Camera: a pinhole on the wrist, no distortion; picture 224 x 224 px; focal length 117.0 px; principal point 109.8 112.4 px. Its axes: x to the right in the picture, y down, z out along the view. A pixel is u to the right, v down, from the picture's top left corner.
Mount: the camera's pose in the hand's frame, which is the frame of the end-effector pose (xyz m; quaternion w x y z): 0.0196 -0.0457 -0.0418 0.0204 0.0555 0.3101 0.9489
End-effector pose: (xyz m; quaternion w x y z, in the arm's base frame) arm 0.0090 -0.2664 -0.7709 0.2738 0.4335 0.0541 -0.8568
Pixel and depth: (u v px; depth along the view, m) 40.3 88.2 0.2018
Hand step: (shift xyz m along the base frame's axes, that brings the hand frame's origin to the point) -0.0868 -0.1788 -0.0595
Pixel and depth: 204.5 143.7 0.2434
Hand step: -0.0494 -0.0567 0.2524
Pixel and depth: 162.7 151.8 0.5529
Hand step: -0.2278 -0.2308 0.4785
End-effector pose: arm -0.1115 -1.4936 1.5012 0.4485 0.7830 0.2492 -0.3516
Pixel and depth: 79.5 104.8 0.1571
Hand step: 0.0615 -0.0838 -0.0596
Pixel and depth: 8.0 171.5 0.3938
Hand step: 0.1369 -0.2850 -0.4401
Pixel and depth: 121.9 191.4 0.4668
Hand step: -0.1712 -0.4463 -0.2150
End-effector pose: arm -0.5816 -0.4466 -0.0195 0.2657 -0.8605 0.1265 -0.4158
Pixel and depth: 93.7 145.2 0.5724
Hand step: 0.4979 -0.0224 -0.2390
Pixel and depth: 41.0 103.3 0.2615
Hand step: 0.2376 -0.1325 -0.0043
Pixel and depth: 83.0 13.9 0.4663
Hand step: 0.1858 -0.4919 -0.2298
